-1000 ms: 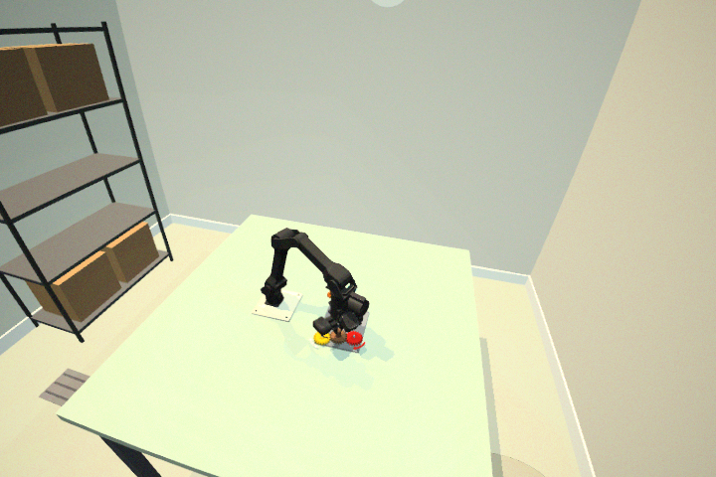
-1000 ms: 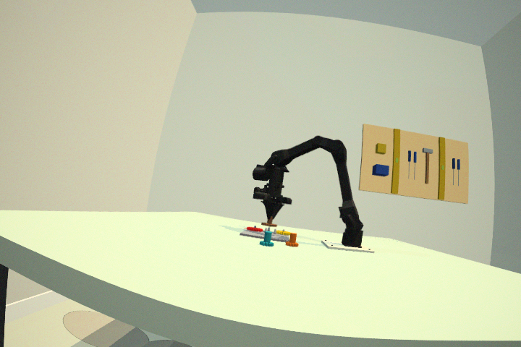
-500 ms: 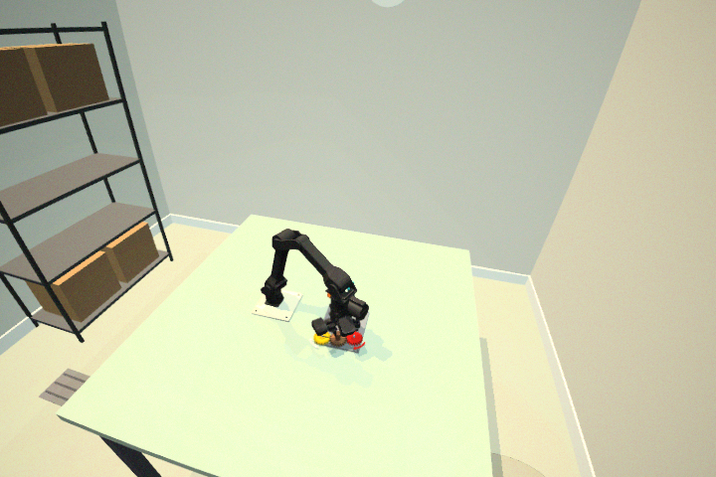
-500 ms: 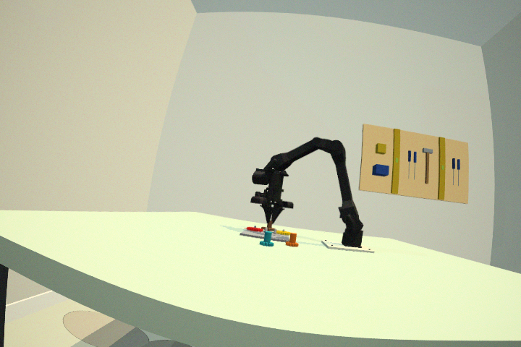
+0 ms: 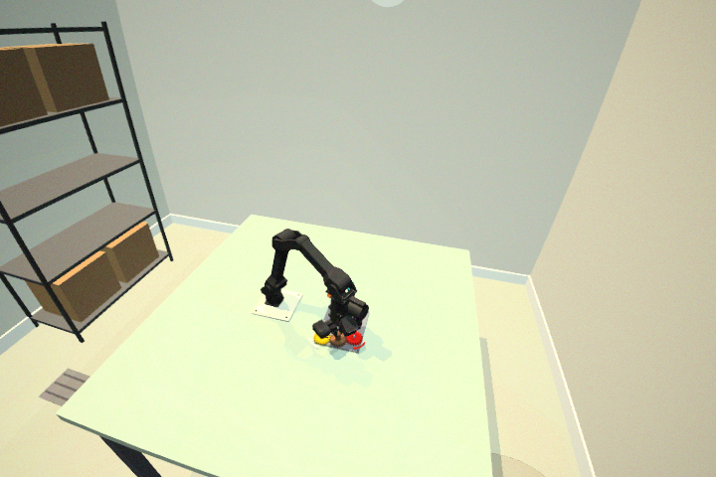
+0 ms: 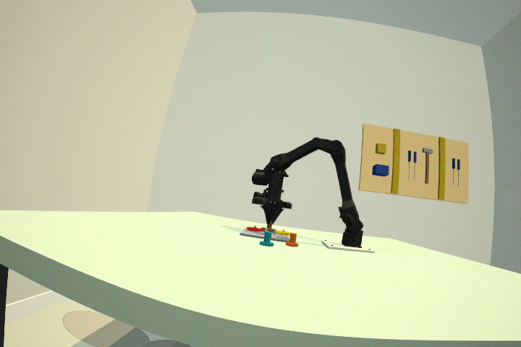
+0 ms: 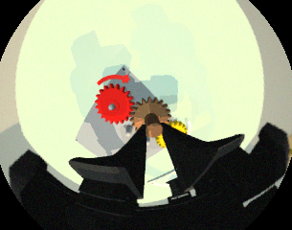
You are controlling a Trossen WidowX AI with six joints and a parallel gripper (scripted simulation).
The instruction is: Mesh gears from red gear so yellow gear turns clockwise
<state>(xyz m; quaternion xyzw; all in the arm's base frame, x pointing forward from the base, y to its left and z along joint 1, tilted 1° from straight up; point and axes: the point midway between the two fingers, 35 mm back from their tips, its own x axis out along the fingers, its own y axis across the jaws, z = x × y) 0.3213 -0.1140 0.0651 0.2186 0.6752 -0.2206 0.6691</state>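
Now: gripper tip 1 cm above the brown gear. The rest, counted from my gripper tip: red gear 5 cm ahead, 3 cm to the left, 3 cm below; then grey board 8 cm to the left, 4 cm below; then yellow gear 6 cm behind, 2 cm below, 1 cm to the right.
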